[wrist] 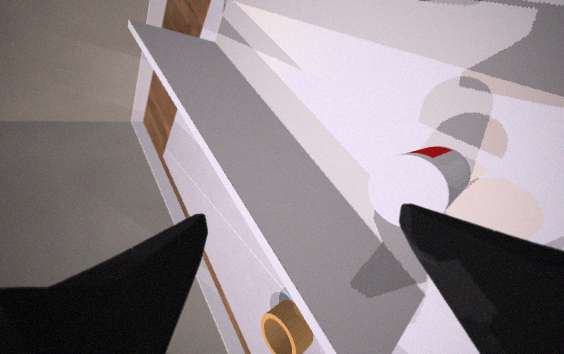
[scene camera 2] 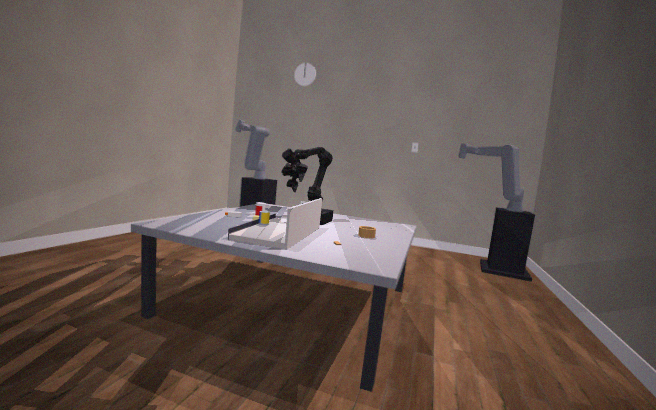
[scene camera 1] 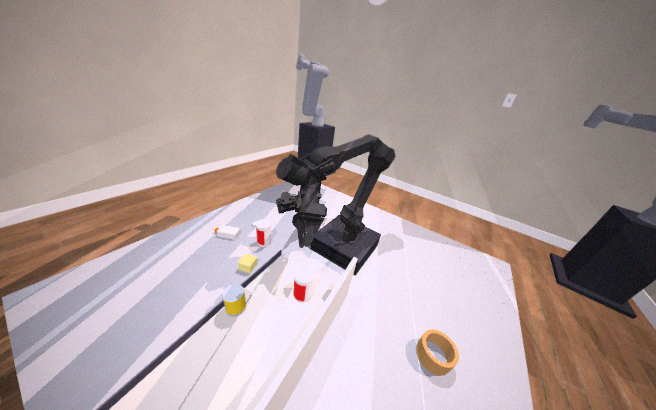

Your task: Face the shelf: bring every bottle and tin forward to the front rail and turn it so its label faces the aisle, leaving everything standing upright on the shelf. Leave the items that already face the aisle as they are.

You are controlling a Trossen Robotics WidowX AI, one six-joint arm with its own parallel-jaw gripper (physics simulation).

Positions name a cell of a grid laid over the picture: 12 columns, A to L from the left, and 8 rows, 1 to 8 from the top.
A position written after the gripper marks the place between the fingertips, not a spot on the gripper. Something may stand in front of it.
Observation:
The gripper (scene camera 1: F5) is open, holding nothing. Also in view: a white back panel (wrist: H7) and a white shelf tray (scene camera 1: E7).
The gripper also shows in the wrist view (wrist: G5). The white shelf tray also shows in the wrist view (wrist: H3).

